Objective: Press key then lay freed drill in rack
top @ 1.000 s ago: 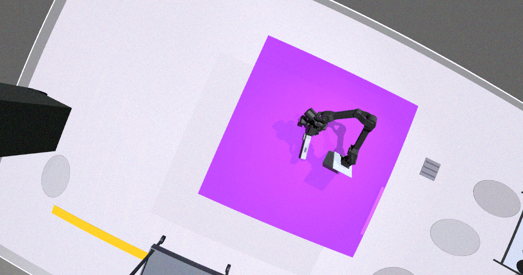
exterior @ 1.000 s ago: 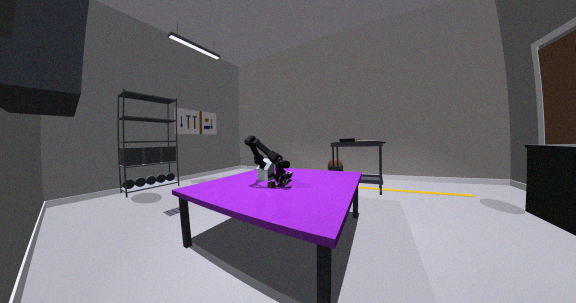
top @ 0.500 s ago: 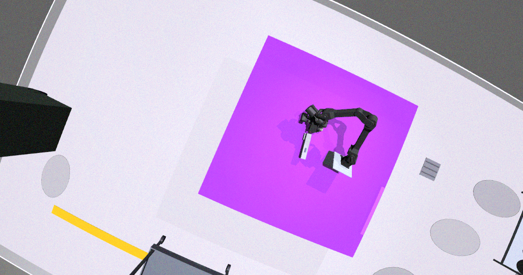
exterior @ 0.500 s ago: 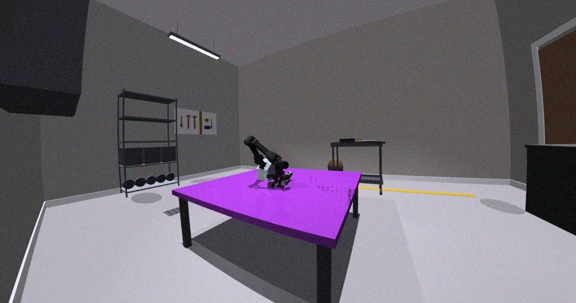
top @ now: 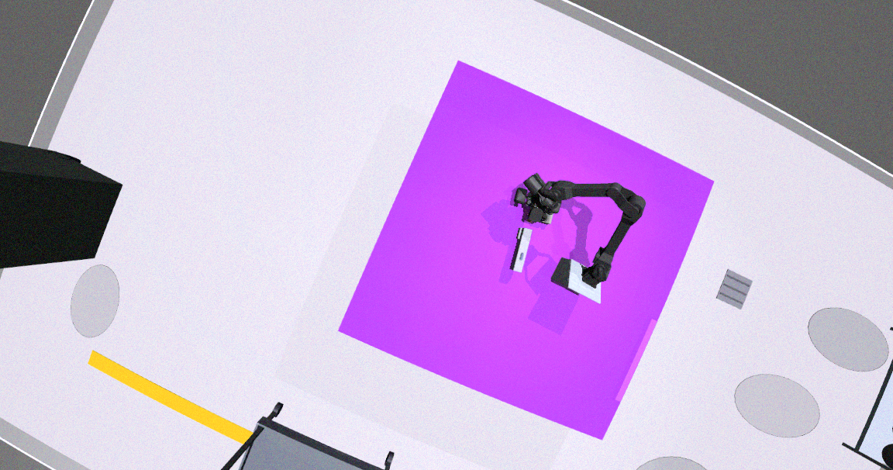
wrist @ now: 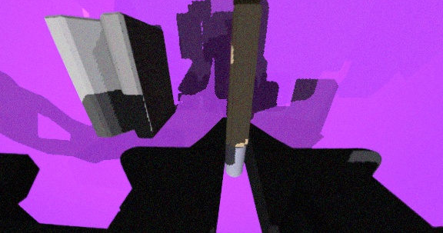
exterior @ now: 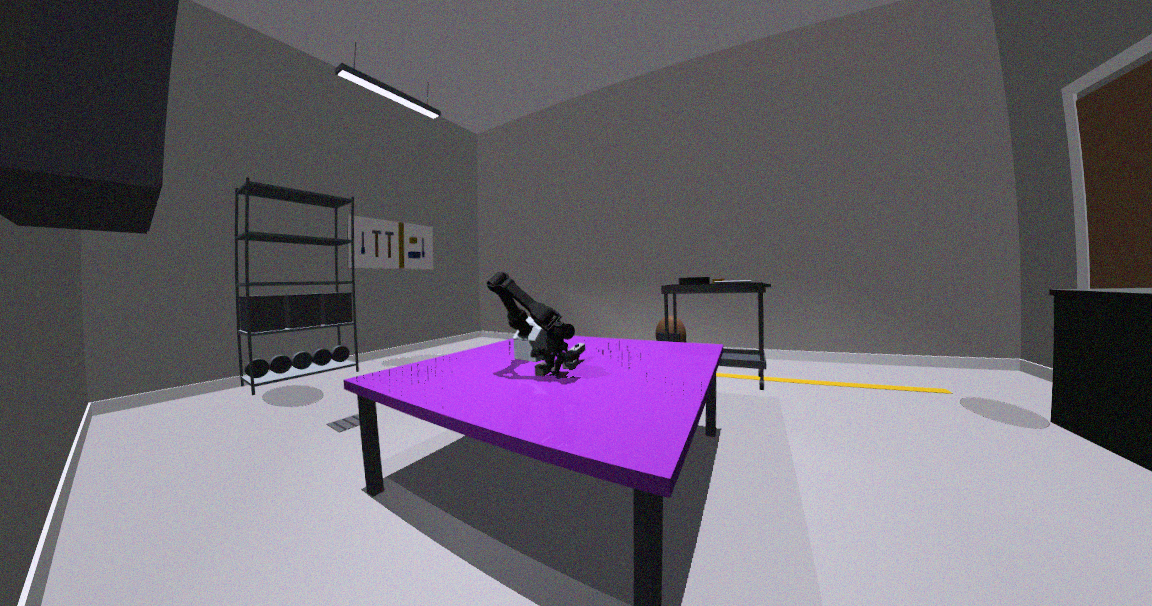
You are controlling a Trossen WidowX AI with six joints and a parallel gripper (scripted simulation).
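My gripper tip is 40 mm to the right of the slim drill, 40 mm below it and 10 mm past it. Round my gripper tip: rack (80 mm behind, 20 mm to the left, 10 mm above); then dark key (230 mm to the left, 60 mm behind, 40 mm above); then pale grey block (200 mm to the left, 50 mm behind, 40 mm above).
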